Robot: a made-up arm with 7 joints.
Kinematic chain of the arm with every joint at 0, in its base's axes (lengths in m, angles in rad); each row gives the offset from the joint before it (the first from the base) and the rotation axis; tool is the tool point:
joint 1: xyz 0 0 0.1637 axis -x
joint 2: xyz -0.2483 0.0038 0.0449 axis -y
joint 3: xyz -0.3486 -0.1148 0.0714 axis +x
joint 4: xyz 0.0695 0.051 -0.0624 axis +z
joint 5: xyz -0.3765 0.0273 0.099 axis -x
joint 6: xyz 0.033 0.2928 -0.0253 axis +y
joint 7: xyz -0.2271 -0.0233 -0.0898 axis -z
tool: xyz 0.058 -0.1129 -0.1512
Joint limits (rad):
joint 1: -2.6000..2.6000
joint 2: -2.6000..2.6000
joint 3: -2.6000..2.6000
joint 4: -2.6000..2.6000
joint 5: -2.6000..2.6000
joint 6: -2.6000..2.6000
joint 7: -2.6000..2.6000
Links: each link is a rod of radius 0.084 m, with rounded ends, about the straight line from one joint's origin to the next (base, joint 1, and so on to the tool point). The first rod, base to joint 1, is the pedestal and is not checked.
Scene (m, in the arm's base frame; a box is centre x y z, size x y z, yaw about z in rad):
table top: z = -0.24
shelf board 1: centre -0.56 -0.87 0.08 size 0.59 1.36 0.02 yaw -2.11
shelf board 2: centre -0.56 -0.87 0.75 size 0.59 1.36 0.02 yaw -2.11
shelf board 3: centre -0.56 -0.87 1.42 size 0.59 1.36 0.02 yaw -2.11
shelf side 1: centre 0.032 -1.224 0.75 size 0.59 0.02 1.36 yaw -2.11
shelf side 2: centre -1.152 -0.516 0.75 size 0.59 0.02 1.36 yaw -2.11
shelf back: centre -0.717 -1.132 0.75 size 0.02 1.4 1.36 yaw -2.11
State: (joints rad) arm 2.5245 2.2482 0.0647 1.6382 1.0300 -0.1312 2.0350
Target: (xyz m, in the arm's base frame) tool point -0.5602 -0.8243 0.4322
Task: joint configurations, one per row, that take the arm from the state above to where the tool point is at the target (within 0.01 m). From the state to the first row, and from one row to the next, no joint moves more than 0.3 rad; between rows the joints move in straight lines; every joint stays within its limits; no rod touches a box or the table.
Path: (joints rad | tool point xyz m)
1: 2.4676 2.2985 -0.2238 1.4521 0.9847 -0.0874 1.8238 | 0.0157 0.5670 0.7272
2: 2.4108 2.3487 -0.5124 1.2659 0.9393 -0.0436 1.6126 | -0.0351 0.3753 0.9368
3: 2.3539 2.3990 -0.8009 1.0798 0.8940 0.0002 1.4014 | -0.0403 0.1227 1.0421
4: 2.2971 2.4492 -1.0894 0.8937 0.8486 0.0440 1.1902 | 0.0091 -0.1257 1.0401
5: 2.2402 2.4995 -1.3779 0.7076 0.8033 0.0878 0.9790 | 0.1038 -0.3145 0.9573
6: 2.1834 2.5497 -1.6665 0.5214 0.7579 0.1316 0.7677 | 0.2208 -0.4135 0.8387
7: 2.1265 2.6000 -1.9550 0.3353 0.7126 0.1754 0.5565 | 0.3322 -0.4247 0.7316
8: 1.9296 2.5121 -1.8029 0.5740 0.7489 0.2129 0.8172 | 0.1758 -0.6465 0.6724
9: 1.7327 2.4243 -1.6508 0.8128 0.7853 0.2504 1.0780 | -0.0199 -0.8002 0.5837
10: 1.5358 2.3364 -1.4987 1.0515 0.8217 0.2879 1.3387 | -0.2283 -0.8736 0.4965
11: 1.3389 2.2485 -1.3466 1.2903 0.8581 0.3254 1.5994 | -0.4185 -0.8739 0.4401
12: 1.1420 2.1607 -1.1945 1.5290 0.8945 0.3629 1.8601 | -0.5602 -0.8243 0.4322

